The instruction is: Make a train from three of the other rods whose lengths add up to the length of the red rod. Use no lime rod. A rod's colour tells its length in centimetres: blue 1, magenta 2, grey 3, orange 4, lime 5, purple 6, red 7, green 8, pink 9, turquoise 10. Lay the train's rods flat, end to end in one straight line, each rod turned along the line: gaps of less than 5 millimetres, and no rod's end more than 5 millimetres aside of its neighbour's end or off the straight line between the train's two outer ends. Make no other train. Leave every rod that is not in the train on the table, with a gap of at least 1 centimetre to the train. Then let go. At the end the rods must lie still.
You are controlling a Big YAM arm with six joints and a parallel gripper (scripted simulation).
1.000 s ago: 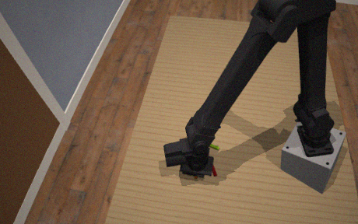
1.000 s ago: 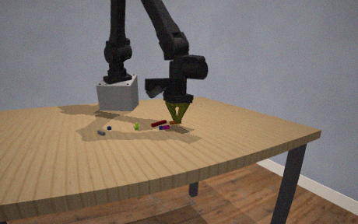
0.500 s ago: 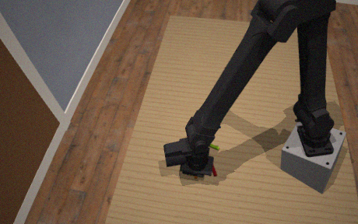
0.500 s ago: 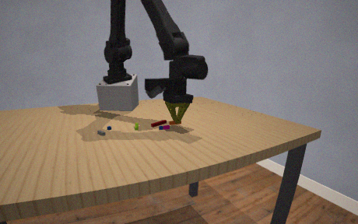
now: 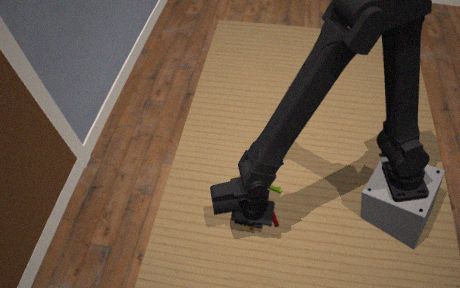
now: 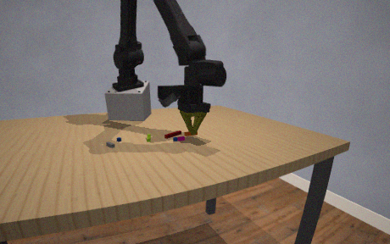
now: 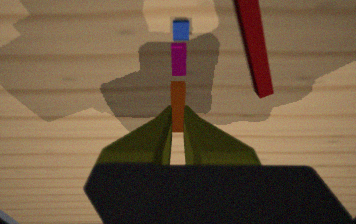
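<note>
Right now my hand is 10 mm to the left of the orange rod and 10 mm above it. Round my hand: magenta rod (10 mm behind, 40 mm to the right, 20 mm below); red rod (60 mm behind, 30 mm to the right, 20 mm below); lime rod (70 mm behind, 120 mm to the right, 20 mm below).
</note>
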